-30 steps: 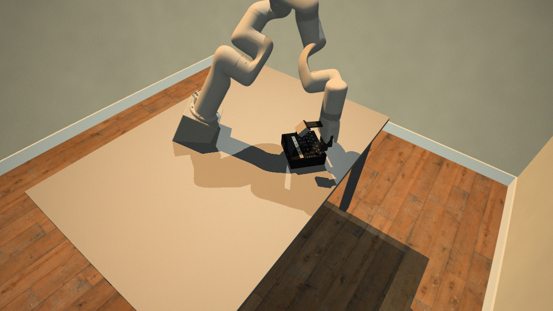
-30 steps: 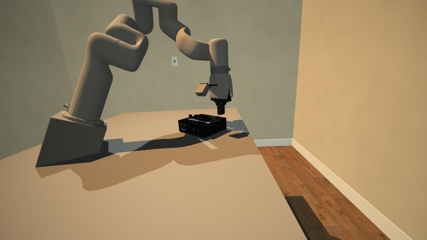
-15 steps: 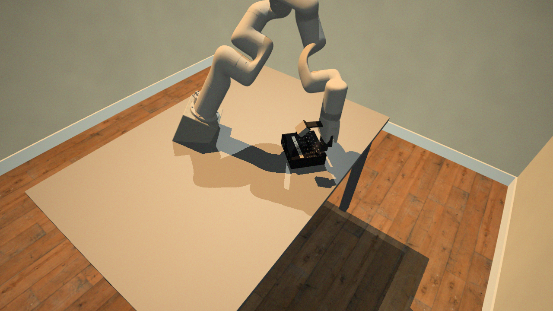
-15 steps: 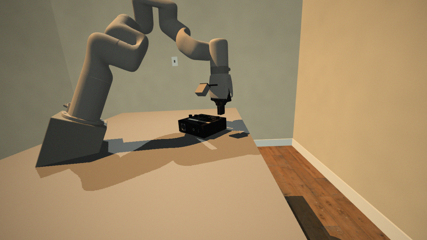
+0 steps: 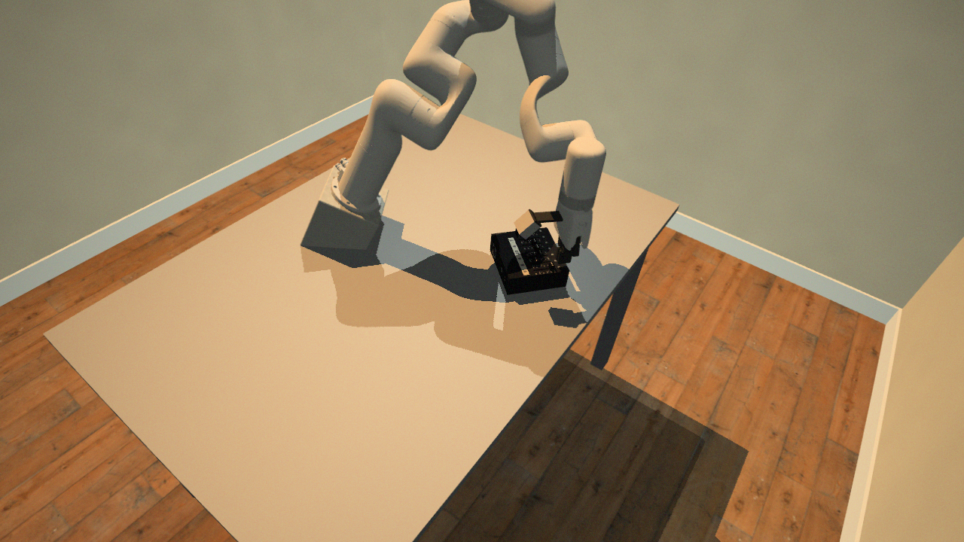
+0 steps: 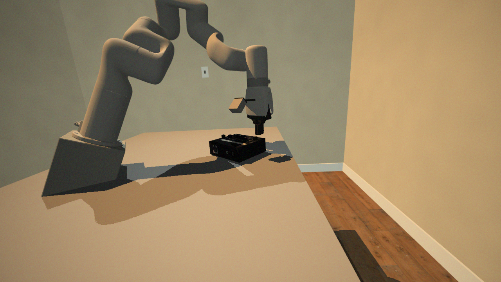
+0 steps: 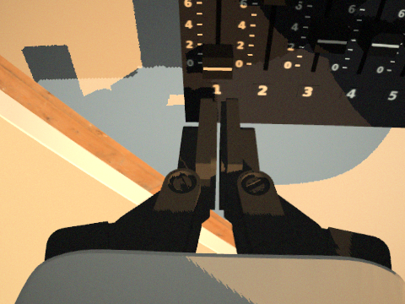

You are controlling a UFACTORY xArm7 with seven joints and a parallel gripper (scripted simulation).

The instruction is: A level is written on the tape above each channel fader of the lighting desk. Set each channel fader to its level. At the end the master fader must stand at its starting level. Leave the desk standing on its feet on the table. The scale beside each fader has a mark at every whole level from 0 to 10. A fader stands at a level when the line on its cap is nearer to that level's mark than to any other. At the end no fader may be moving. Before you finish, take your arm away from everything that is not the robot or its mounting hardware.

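Right now the channel 1 fader cap is 30 mm below my hand, 20 mm to the right of it and 10 mm behind it. Also, from my hand: channel 2 fader cap: 50 mm behind, 40 mm to the right, 30 mm below; then channel 4 fader cap: 80 mm behind, 30 mm below; then channel 3 fader cap: 60 mm behind, 30 mm below, 10 mm to the right.
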